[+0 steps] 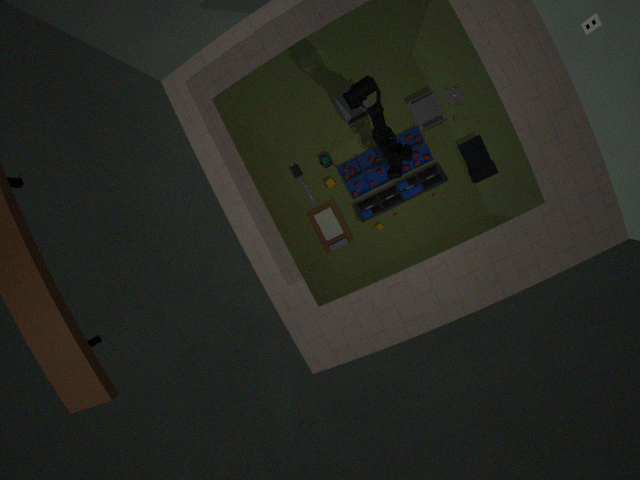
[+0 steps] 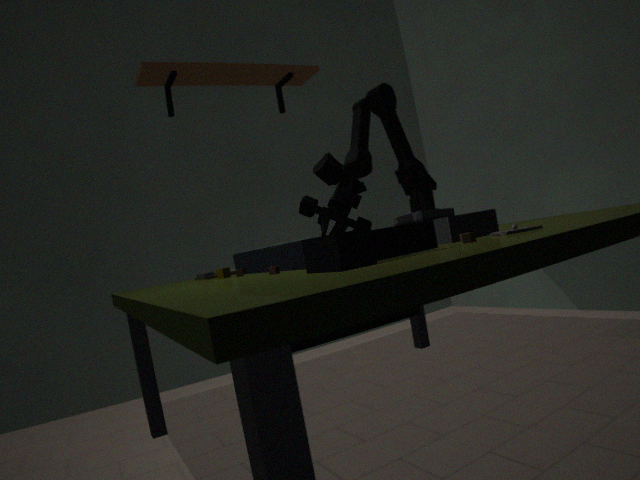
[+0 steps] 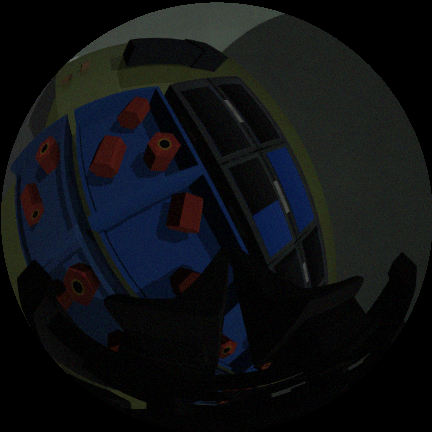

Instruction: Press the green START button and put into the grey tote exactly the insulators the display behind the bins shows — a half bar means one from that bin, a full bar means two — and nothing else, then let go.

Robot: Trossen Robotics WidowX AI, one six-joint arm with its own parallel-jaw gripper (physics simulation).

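My gripper is shut and low inside the blue bins, close to the display. A red hexagonal insulator lies on the bin floor, half hidden by the left finger and not between the fingertips. More red insulators lie in the bins beyond. The black display behind the bins shows lit blue bars. The grey tote stands beside the arm base. The green START button sits left of the bins.
A black box stands right of the display. A wooden-framed board, a yellow block and a handled tool lie left of the bins. Small loose pieces are scattered on the green table. The scene is dim.
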